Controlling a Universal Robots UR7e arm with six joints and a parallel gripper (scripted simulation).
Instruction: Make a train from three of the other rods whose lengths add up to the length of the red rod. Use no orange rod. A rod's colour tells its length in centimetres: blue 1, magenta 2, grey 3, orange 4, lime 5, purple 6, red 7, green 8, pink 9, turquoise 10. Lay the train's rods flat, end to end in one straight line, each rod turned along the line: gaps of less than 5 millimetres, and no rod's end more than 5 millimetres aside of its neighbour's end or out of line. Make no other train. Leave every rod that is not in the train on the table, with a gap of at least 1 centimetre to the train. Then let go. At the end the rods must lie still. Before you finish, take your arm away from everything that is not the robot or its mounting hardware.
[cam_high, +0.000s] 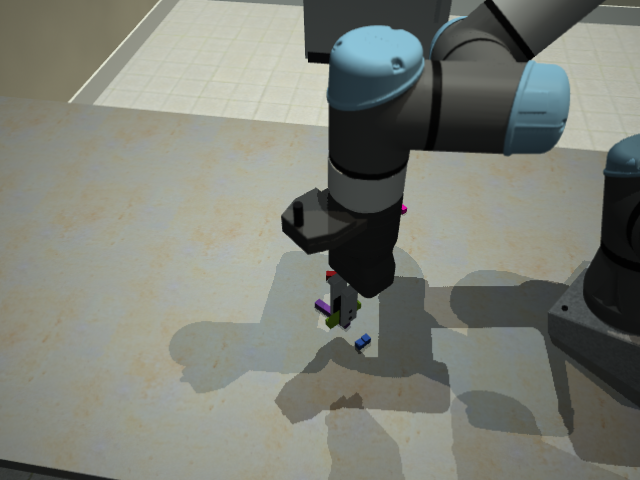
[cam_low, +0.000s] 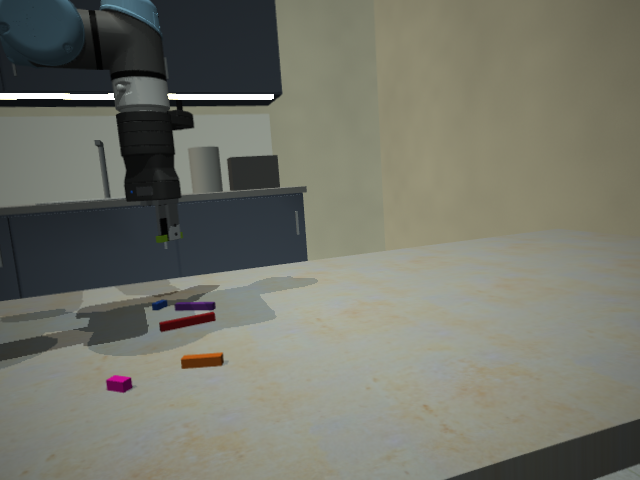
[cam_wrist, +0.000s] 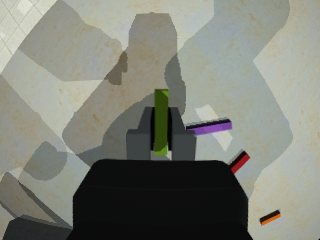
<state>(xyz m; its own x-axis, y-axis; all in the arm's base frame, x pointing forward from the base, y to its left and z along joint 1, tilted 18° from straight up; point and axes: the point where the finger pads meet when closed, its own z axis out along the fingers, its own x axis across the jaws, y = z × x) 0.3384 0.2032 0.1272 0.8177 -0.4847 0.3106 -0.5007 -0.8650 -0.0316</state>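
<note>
The purple rod lies 30 mm ahead of my hand, 60 mm to the right of it and 110 mm below it. Round my hand: red rod 30 mm ahead, 140 mm to the right, 110 mm below; then orange rod 60 mm ahead, 290 mm to the right, 110 mm below; then lime rod 10 mm below.
</note>
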